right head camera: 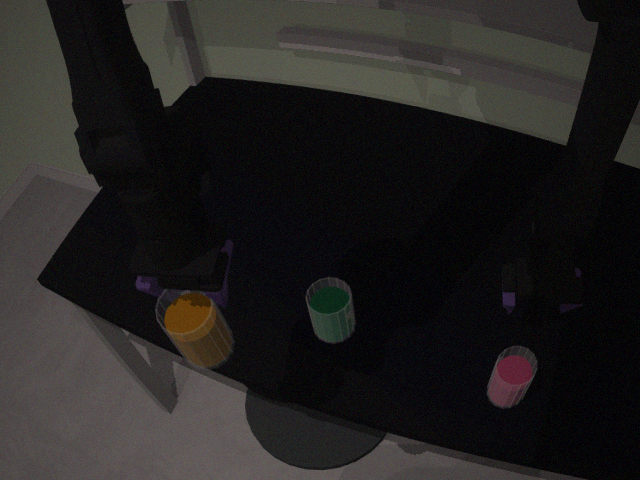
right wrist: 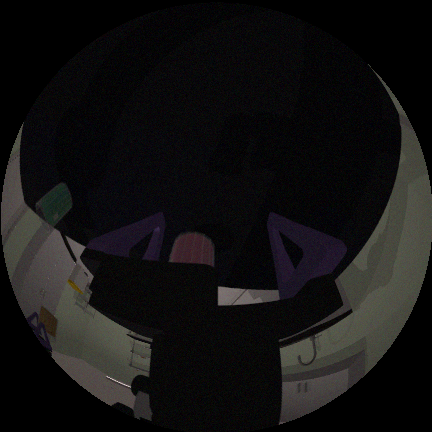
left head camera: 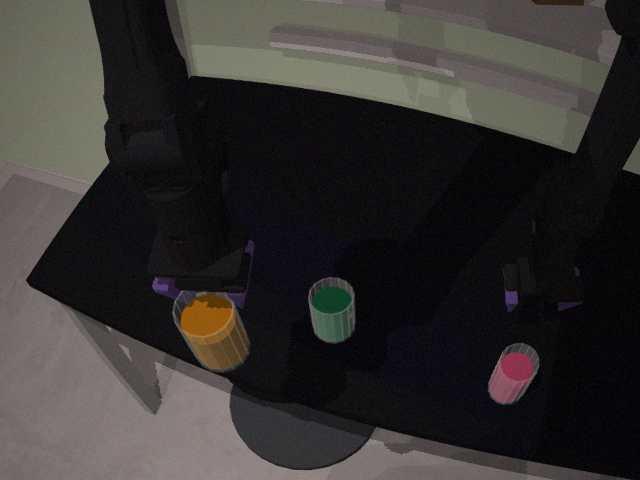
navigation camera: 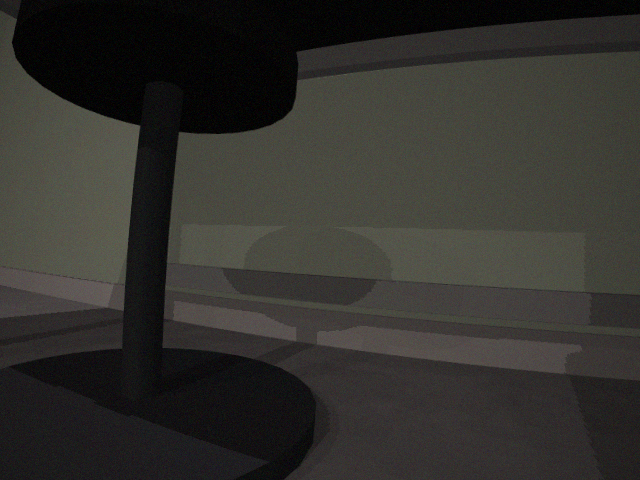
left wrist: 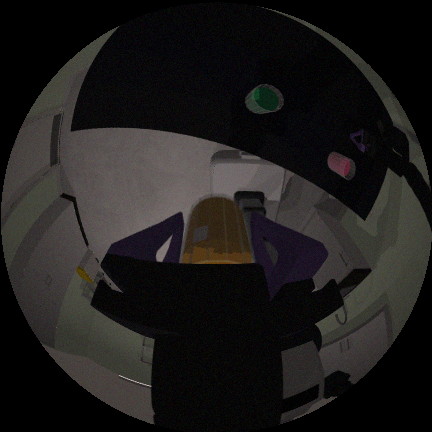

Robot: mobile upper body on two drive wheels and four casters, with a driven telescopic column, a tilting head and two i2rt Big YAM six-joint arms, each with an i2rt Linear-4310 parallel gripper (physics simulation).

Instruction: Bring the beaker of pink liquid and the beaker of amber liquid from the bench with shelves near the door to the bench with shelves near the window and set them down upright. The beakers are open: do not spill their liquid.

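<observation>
The pink beaker point(left head camera: 511, 379) point(right head camera: 509, 384) point(left wrist: 341, 165) point(right wrist: 192, 250) stands upright on the black bench top point(left head camera: 310, 155) point(right head camera: 310, 155), near its front edge. My right gripper point(left head camera: 537, 307) point(right head camera: 537, 308) point(right wrist: 215, 217) is open and empty, just behind the pink beaker. In the right wrist view the beaker shows between the spread purple fingers, nearer the one at the picture's left; its upper part is hidden. My left gripper point(left head camera: 201, 299) point(left wrist: 216, 217) is shut on the amber beaker point(left head camera: 217, 351) point(right head camera: 201, 343) and holds it about upright by the front edge, with liquid inside. The palm partly hides its rim.
A green beaker point(left head camera: 332, 315) point(right head camera: 330, 315) point(left wrist: 264, 99) point(right wrist: 55, 204) stands on the bench between the two grippers. A round stool point(left head camera: 302, 428) point(right head camera: 315, 428) point(navigation camera: 155, 217) stands at the bench's front edge, partly beneath it. A wall and ledges lie behind the bench.
</observation>
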